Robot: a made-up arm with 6 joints. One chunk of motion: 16 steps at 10 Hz.
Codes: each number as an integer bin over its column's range. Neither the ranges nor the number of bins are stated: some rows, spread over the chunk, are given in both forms.
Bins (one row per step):
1: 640 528 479 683 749 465
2: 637 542 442 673 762 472
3: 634 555 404 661 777 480
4: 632 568 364 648 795 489
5: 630 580 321 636 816 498
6: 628 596 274 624 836 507
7: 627 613 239 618 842 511
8: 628 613 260 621 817 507
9: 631 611 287 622 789 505
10: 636 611 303 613 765 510
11: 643 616 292 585 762 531
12: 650 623 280 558 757 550
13: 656 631 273 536 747 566
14: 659 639 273 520 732 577
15: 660 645 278 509 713 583
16: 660 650 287 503 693 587
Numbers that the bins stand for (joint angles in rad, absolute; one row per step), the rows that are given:
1: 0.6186 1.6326 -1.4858 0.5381 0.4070 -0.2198
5: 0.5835 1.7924 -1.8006 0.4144 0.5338 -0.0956
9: 0.5870 1.8876 -1.8683 0.3775 0.4827 -0.0693
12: 0.6538 1.9245 -1.8822 0.2090 0.4222 0.1001
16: 0.6889 2.0075 -1.8683 0.0642 0.3011 0.2393
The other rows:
2: 0.6081 1.6756 -1.5595 0.5118 0.4316 -0.1935
3: 0.5976 1.7156 -1.6352 0.4802 0.4600 -0.1634
4: 0.5905 1.7555 -1.7149 0.4459 0.4941 -0.1295
6: 0.5765 1.8416 -1.8942 0.3828 0.5716 -0.0618
7: 0.5730 1.8938 -1.9639 0.3670 0.5830 -0.0467
8: 0.5765 1.8938 -1.9221 0.3749 0.5357 -0.0618
10: 0.6046 1.8876 -1.8364 0.3538 0.4373 -0.0505
11: 0.6292 1.9030 -1.8583 0.2801 0.4316 0.0286
13: 0.6749 1.9491 -1.8962 0.1511 0.4032 0.1603
14: 0.6854 1.9737 -1.8962 0.1090 0.3749 0.2017
15: 0.6889 1.9921 -1.8862 0.0800 0.3389 0.2243

